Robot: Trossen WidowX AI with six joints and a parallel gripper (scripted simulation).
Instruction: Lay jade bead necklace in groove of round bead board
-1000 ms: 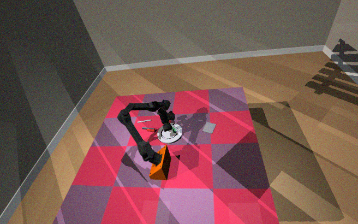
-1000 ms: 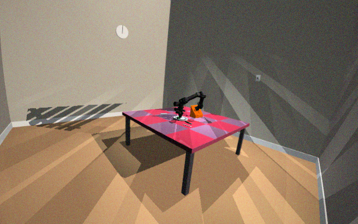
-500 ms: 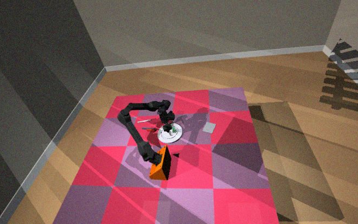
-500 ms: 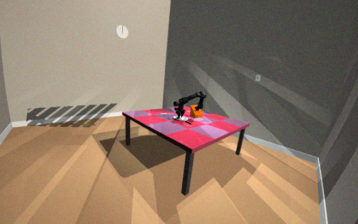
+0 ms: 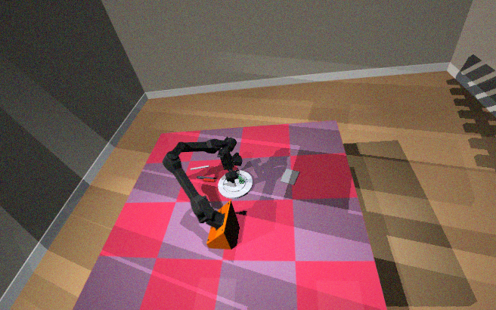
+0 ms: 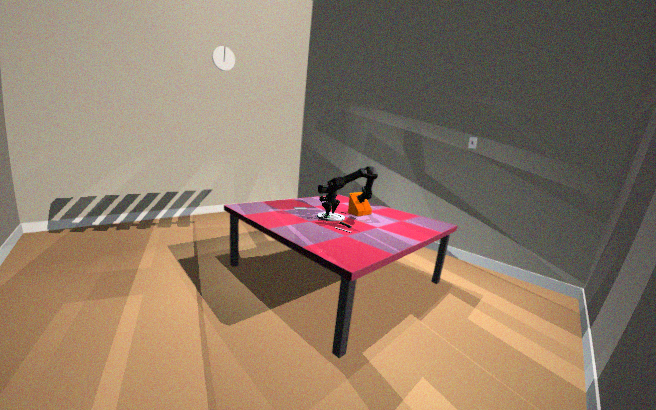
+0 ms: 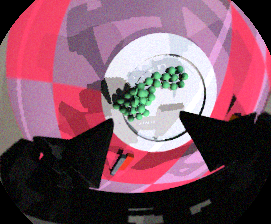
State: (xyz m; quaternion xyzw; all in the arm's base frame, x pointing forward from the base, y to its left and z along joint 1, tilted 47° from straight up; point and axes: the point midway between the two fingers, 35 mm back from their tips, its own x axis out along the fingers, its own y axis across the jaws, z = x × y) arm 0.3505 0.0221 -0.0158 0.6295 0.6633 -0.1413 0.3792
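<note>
Now: the round white bead board 30 mm behind my gripper tip, 20 mm to the right of it and 20 mm below it. Also, from my gripper tip: red-handled tool (160 mm to the left, 20 mm below, 20 mm ahead); then flat grey pad (330 mm to the right, 30 mm below); then thin white rod (230 mm to the left, 120 mm ahead, 30 mm below).
</note>
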